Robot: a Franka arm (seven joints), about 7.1 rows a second.
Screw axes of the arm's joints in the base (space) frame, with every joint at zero. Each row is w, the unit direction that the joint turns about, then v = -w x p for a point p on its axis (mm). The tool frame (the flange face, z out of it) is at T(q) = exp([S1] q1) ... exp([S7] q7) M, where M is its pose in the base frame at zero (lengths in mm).
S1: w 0 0 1 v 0 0 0
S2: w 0 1 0 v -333 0 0
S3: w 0 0 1 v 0 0 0
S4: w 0 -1 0 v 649 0 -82.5
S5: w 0 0 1 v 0 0 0
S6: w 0 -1 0 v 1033 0 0
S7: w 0 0 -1 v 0 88 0
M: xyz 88 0 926 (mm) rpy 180 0 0 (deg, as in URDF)
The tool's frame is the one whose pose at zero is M.
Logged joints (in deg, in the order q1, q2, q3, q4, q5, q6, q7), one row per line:
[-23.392, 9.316, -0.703, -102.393, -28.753, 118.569, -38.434]
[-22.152, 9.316, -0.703, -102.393, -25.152, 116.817, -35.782]
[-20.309, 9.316, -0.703, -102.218, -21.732, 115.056, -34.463]
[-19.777, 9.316, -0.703, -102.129, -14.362, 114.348, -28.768]
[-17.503, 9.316, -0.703, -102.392, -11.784, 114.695, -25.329]
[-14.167, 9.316, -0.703, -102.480, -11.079, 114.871, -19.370]
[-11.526, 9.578, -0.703, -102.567, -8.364, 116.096, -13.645]
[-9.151, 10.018, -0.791, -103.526, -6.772, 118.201, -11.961]
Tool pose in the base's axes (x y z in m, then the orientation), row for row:
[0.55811, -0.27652, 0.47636, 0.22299, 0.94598, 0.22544, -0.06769]
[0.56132, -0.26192, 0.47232, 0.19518, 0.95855, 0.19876, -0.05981]
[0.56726, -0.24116, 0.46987, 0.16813, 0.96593, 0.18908, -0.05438]
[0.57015, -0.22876, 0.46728, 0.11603, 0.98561, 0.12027, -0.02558]
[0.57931, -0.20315, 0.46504, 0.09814, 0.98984, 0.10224, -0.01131]
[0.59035, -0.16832, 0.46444, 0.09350, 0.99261, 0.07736, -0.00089]
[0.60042, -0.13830, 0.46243, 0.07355, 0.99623, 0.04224, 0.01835]
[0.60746, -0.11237, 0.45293, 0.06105, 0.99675, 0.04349, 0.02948]
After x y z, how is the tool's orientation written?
As a quaternion, w x y z.
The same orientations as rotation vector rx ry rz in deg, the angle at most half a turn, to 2 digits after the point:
[149.67, 35.67, -10.71]
[153.92, 31.92, -9.60]
[157.41, 30.81, -8.86]
[165.39, 20.18, -4.29]
[167.83, 17.34, -1.92]
[168.76, 13.15, -0.15]
[171.38, 7.27, 3.16]
[172.76, 7.54, 5.11]

